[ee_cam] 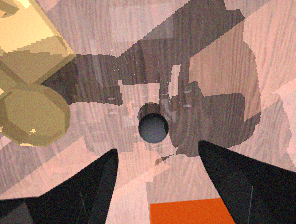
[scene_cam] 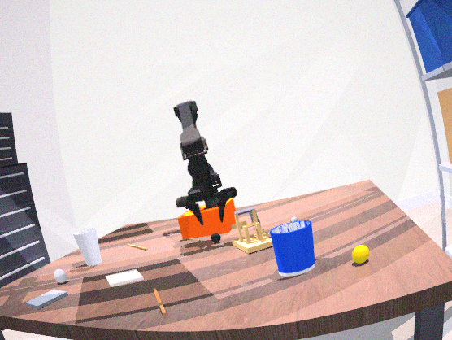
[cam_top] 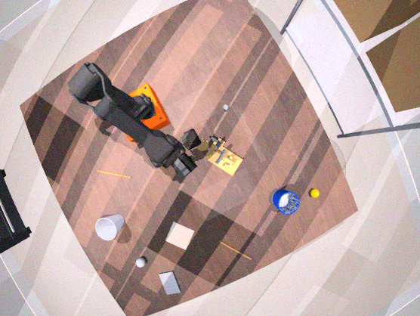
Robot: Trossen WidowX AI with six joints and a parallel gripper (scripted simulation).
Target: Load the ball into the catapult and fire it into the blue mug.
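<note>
The dark ball lies 50 mm below my gripper tip. The rest, counted from my gripper tip: white flat block (360 mm ahead, 110 mm to the right, 60 mm below); then white cup (230 mm ahead, 380 mm to the right, 30 mm below); then grey ball (120 mm behind, 230 mm to the left, 50 mm below).
</note>
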